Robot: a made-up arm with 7 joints.
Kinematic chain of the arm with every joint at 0, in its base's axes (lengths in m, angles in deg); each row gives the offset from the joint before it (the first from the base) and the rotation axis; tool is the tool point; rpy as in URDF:
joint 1: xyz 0 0 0.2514 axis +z
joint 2: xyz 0 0 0 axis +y
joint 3: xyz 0 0 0.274 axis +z
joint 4: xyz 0.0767 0 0 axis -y
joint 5: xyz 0.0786 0 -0.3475 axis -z
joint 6: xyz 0 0 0 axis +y
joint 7: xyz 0.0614 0 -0.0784 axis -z
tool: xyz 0 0 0 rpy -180 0 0
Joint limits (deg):
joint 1: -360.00..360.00
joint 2: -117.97..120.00
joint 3: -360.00..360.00
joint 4: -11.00..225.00
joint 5: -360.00..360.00
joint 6: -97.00..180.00
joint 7: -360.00..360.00
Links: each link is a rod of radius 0.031 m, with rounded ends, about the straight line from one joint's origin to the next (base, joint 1, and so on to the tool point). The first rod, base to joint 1, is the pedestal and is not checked.
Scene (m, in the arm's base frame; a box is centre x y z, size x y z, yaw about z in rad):
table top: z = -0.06
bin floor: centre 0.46 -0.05 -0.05 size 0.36 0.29 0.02 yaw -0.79
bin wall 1: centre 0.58 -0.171 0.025 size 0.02 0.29 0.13 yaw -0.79
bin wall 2: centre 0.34 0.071 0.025 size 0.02 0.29 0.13 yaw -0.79
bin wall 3: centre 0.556 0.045 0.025 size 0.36 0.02 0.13 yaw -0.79
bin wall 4: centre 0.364 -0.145 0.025 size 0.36 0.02 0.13 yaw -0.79
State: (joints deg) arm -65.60 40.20 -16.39 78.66 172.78 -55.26 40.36
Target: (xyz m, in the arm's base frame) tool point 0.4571 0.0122 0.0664
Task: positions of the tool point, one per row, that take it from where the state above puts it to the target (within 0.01 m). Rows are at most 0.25 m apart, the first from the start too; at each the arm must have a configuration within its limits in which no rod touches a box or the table.
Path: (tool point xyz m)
1: 0.2572 -0.3570 0.1467
2: 0.4024 -0.1970 0.1666
3: 0.4571 0.0121 0.2021
4: 0.4620 0.0108 0.1354
5: 0.4571 0.0121 0.0664

